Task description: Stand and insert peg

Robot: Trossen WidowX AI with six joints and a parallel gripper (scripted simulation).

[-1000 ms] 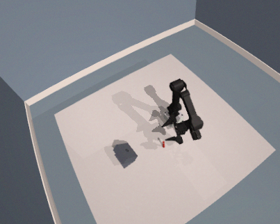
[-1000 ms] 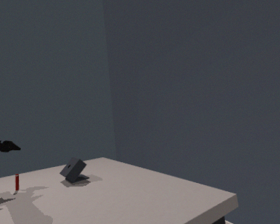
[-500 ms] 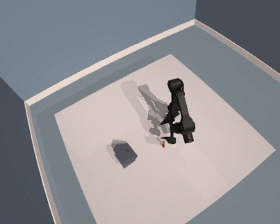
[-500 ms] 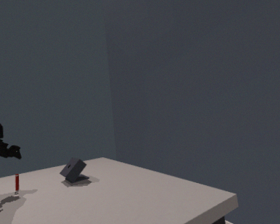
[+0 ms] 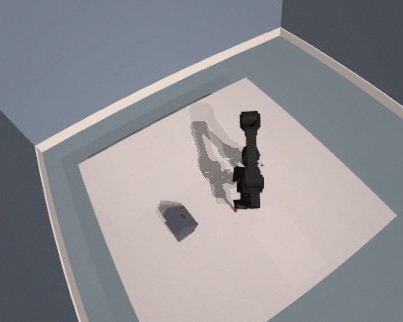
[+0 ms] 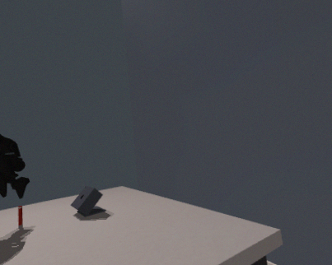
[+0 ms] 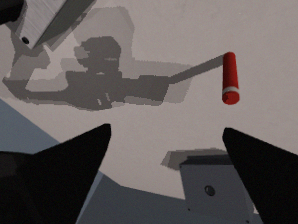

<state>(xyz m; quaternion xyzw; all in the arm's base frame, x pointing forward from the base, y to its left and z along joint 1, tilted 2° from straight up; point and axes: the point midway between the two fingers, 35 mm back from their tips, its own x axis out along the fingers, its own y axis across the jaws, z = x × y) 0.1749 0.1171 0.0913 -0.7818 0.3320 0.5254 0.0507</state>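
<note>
My gripper tip is 20 mm short of the red peg, 40 mm to the right of it and 70 mm above it. From my gripper tip the other things lie so: grey sloped panel: 280 mm ahead, 60 mm to the right, 70 mm below.
</note>
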